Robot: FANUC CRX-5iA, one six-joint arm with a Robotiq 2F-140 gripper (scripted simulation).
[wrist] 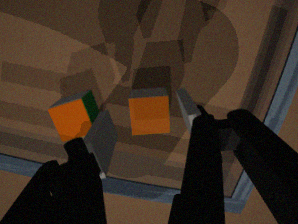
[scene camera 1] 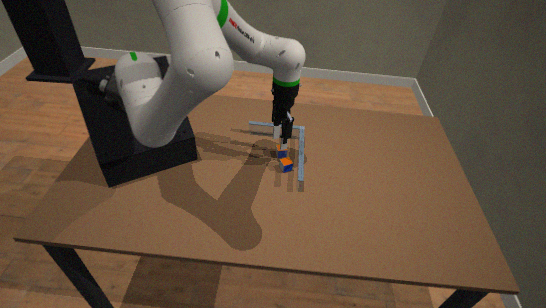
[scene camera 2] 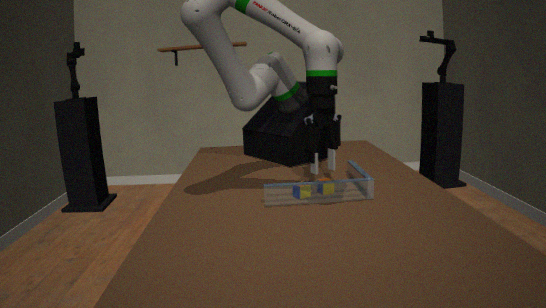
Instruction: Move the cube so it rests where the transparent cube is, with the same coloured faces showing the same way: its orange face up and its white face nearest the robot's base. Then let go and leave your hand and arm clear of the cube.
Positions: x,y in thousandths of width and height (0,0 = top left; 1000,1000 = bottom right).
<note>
In view: the gripper (scene camera 2: 592,557), a cube (wrist: 247,516) and a wall (scene camera 2: 506,631).
The gripper also shows in the wrist view (wrist: 488,507) and in scene camera 1 (scene camera 1: 512,466).
</note>
